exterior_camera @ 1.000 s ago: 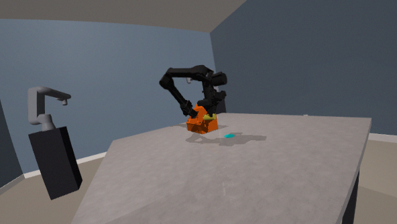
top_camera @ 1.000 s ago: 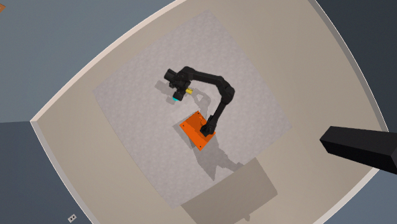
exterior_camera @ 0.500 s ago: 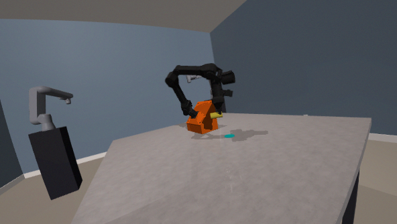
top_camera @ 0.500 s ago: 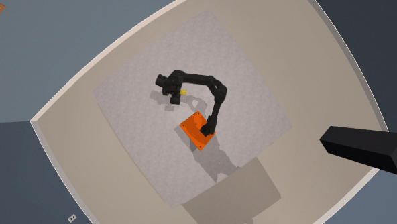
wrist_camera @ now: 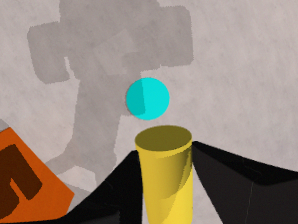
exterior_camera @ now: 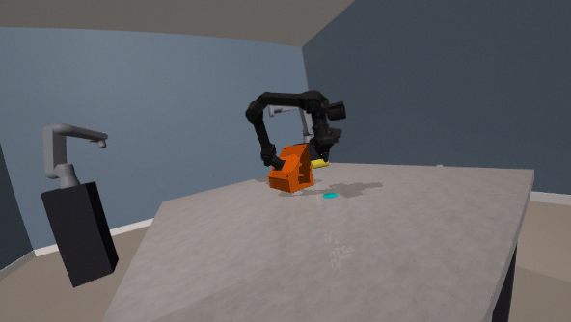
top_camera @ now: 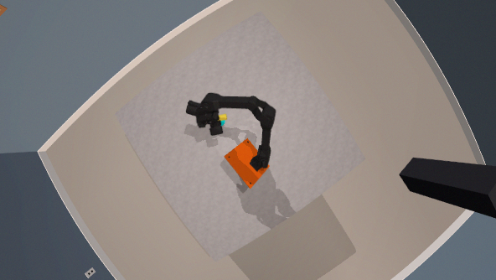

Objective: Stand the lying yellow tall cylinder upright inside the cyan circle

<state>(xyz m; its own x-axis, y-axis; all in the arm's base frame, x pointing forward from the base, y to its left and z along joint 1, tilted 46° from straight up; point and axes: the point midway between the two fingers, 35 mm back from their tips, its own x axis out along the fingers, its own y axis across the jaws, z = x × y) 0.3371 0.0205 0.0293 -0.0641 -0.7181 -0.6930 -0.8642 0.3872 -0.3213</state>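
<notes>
Now: gripper tip 14 cm above the cyan circle. From my gripper tip the other things lie so: yellow tall cylinder (1 cm behind, 2 cm to the right).
</notes>
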